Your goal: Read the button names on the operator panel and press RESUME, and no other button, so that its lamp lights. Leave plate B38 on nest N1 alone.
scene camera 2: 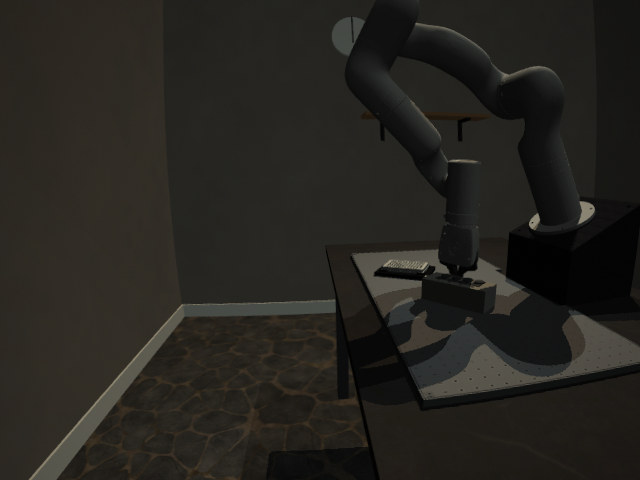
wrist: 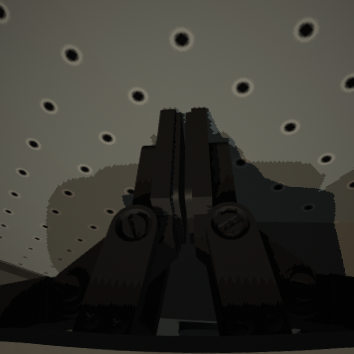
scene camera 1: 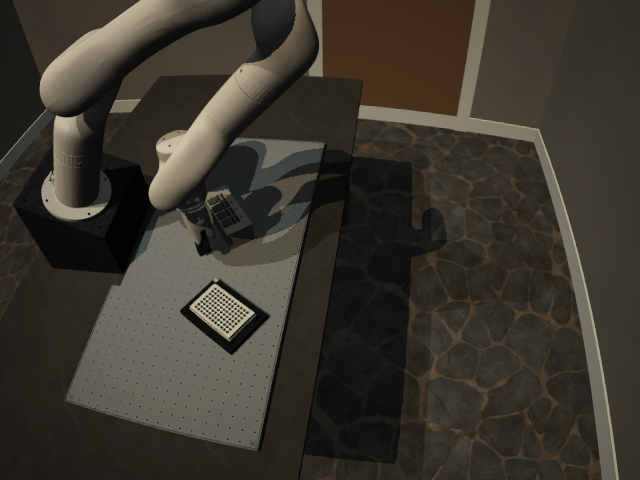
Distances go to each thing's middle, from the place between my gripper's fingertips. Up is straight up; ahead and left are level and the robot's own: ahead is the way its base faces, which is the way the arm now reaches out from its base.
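Labels:
From my hand, the operator panel (scene camera 2: pixel 478 298) is 5 cm ahead, 10 cm to the left and 3 cm above. There's also black nest N1 (scene camera 1: pixel 252 326), which is 7 cm ahead of my hand, 18 cm to the right of it and 1 cm above it. And plate B38 (scene camera 1: pixel 226 315) is 7 cm ahead of my hand as well, 18 cm to the right of it, but 2 cm above it.

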